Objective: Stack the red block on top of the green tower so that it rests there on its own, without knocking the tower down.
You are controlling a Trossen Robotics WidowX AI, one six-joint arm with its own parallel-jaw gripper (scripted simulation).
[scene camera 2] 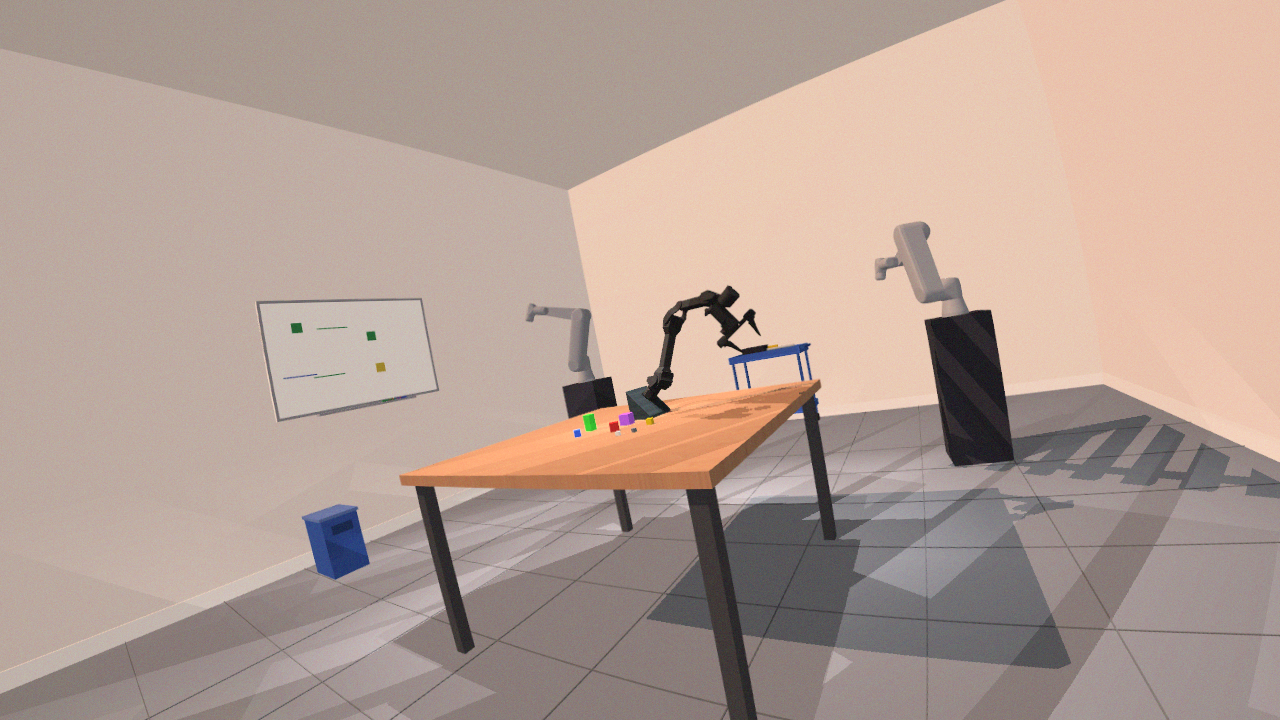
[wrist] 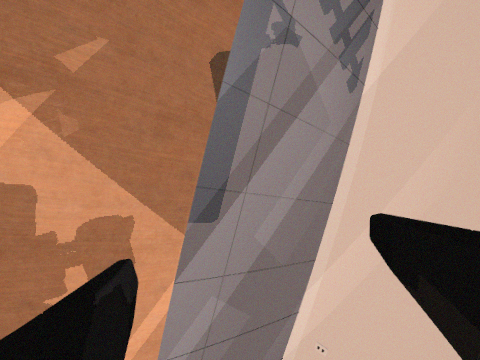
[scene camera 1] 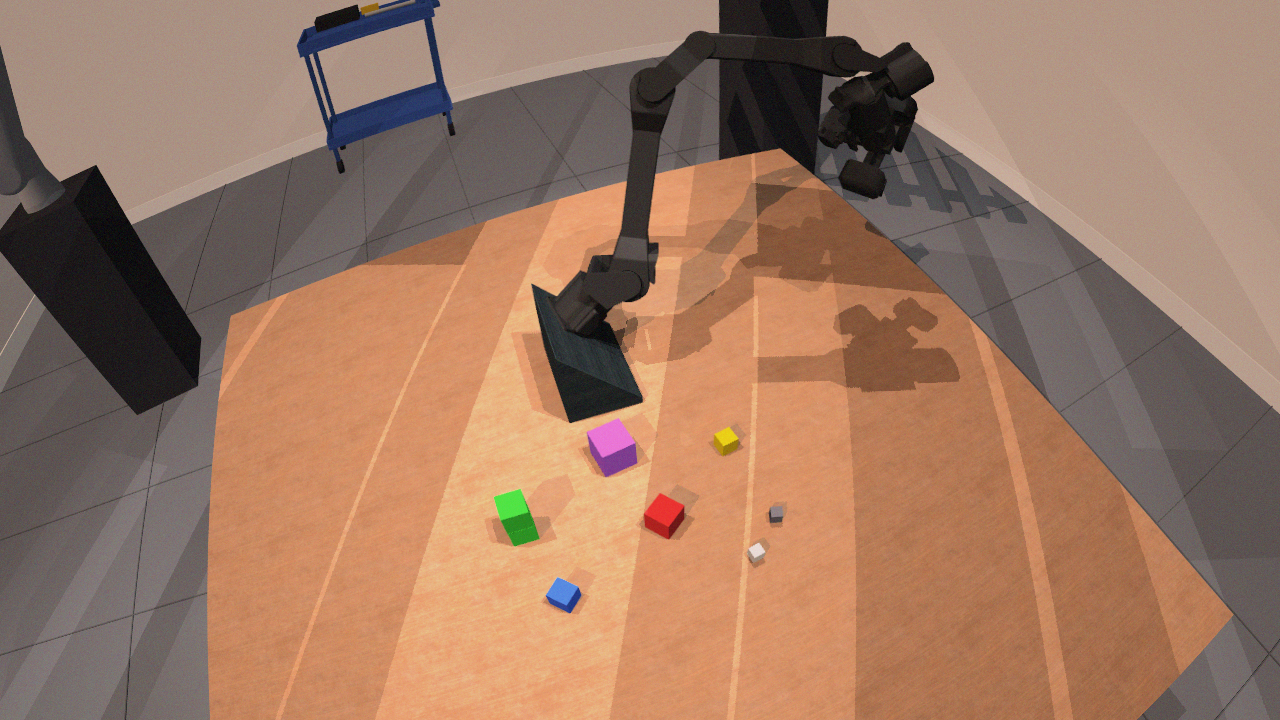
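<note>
My gripper is open, holding nothing, and I can see it in scene camera 2 and in the wrist view as well. There is a red block here too, along with a purple block and a blue block.
</note>
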